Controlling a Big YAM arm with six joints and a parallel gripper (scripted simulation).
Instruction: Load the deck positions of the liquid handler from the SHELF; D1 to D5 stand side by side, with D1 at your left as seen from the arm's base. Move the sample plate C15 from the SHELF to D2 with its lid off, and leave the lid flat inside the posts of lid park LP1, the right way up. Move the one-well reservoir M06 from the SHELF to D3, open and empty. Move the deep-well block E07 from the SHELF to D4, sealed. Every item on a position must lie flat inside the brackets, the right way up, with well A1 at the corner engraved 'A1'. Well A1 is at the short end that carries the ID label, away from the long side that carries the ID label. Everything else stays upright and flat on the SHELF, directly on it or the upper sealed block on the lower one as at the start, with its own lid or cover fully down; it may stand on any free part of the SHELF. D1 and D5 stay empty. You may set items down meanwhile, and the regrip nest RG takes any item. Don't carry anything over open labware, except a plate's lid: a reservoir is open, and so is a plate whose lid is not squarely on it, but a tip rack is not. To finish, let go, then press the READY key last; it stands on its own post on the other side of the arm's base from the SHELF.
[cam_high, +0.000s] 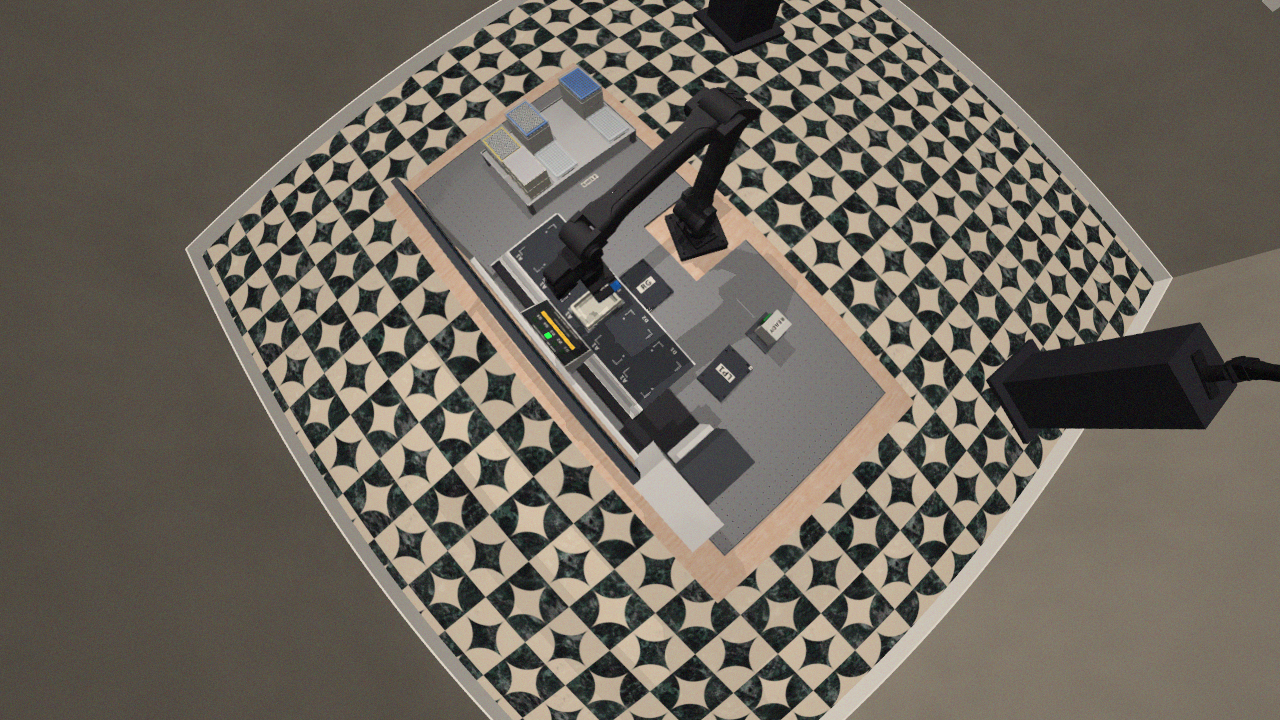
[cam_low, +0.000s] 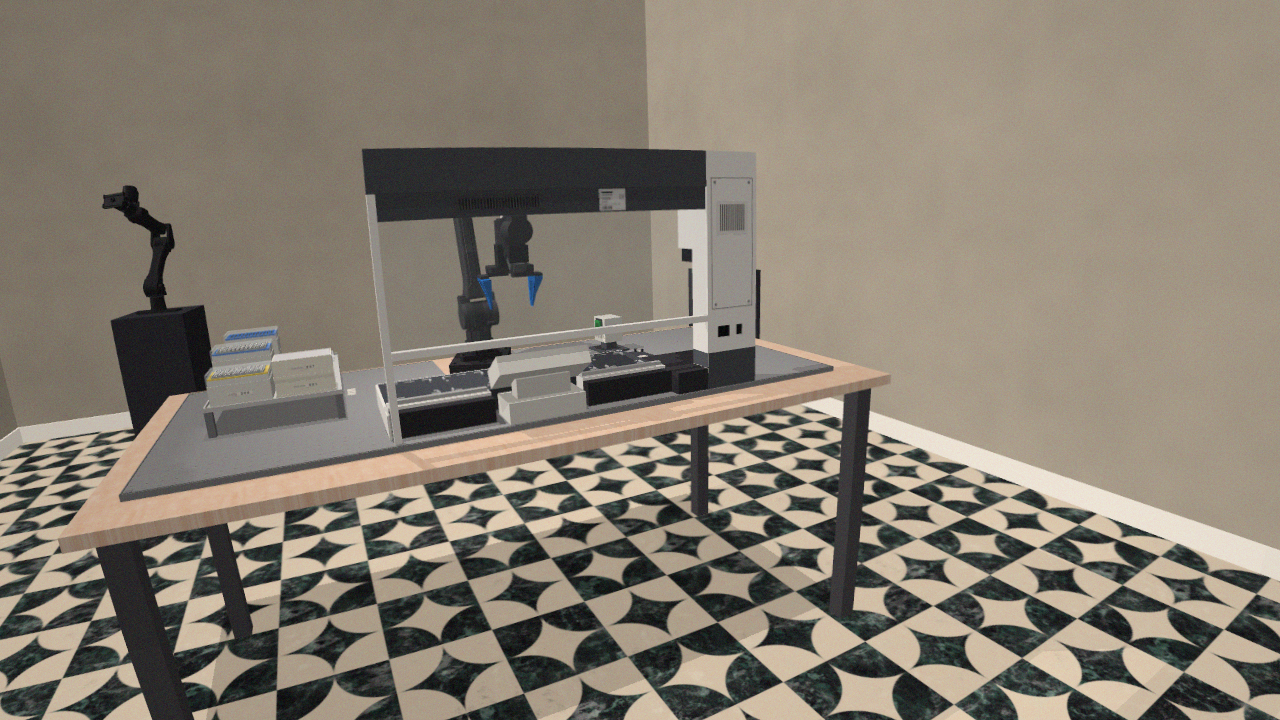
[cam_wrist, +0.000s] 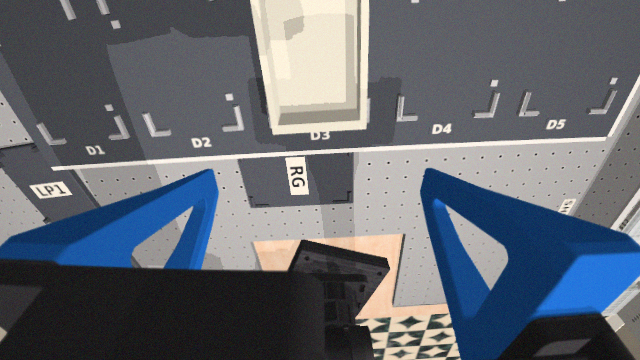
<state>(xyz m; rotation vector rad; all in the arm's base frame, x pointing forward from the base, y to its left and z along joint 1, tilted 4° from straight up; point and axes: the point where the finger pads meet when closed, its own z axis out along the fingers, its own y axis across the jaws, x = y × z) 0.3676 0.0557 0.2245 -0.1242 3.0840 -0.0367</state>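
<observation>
The white block is 480 mm to the right of my hand, 140 mm below it and 20 mm behind it. Round my hand: liquid handler's gantry (290 mm above, 200 mm ahead, 70 mm to the left); regrip nest RG (210 mm below, 150 mm behind, 20 mm to the left); cream one-well reservoir (160 mm below, 20 mm ahead, 10 mm to the left).
</observation>
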